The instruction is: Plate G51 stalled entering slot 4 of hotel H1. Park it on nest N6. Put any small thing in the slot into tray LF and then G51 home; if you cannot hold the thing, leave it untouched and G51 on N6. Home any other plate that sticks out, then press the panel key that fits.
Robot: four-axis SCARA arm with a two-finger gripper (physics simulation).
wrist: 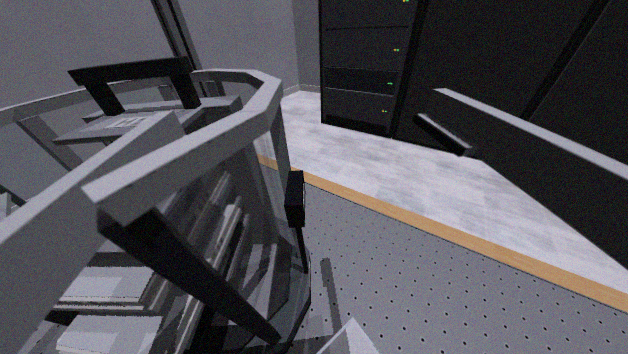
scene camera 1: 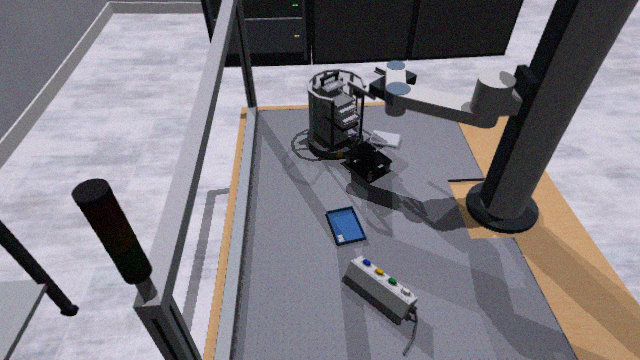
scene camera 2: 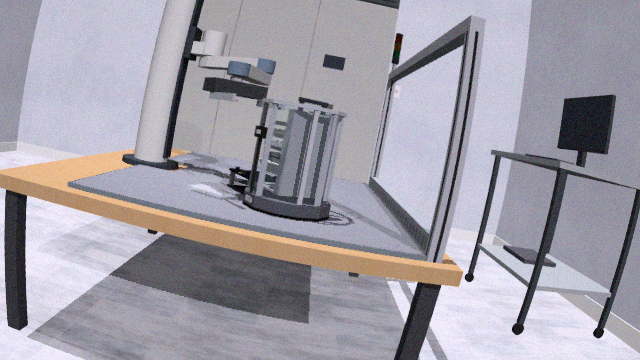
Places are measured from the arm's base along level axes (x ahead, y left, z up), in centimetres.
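Pixels of known places: gripper, fingertip midpoint: (wrist: 309,113) (scene camera 1: 362,75) (scene camera 2: 260,102); arm's base, origin of the base link: (scene camera 1: 500,207) (scene camera 2: 149,163).
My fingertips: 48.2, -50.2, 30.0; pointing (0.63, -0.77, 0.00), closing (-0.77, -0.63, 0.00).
Ahead of a thing's pixels: the offset from my fingertips to its top centre, as dx, dy, dz. "*": to the spot under its first point.
Hotel H1 {+11.4, +7.3, +3.2} (scene camera 1: 320,117) (scene camera 2: 294,155) (wrist: 230,125) is a round grey cage at the table's far end, with a black handle on top. Light plates {+10.2, +9.5, -6.5} (scene camera 1: 347,111) (wrist: 107,285) lie stacked in its open side; their labels and slot 4's contents cannot be read. My gripper (scene camera 1: 363,76) (wrist: 309,113) is open and empty at the height of the hotel's top; its left finger overlaps the top ring in the wrist view. A black frame-like fixture {-0.6, +25.5, -21.7} (scene camera 1: 368,162), possibly a nest, stands beside the hotel. A blue tray {+11.6, +57.3, -27.0} (scene camera 1: 346,225) lies mid-table. The key panel {+3.3, +84.9, -20.3} (scene camera 1: 378,289) has blue, yellow, green and white keys.
A flat white piece {-11.1, +7.8, -27.3} (scene camera 1: 386,139) (scene camera 2: 207,189) lies by the hotel. A thin post with a black block {* +1.6, -0.5, -7.8} (scene camera 2: 260,131) (wrist: 295,197) stands at the hotel's side. The arm's column (scene camera 1: 540,120) (scene camera 2: 159,85) rises at one table side, and a framed guard (scene camera 1: 200,125) (scene camera 2: 467,125) runs along the other.
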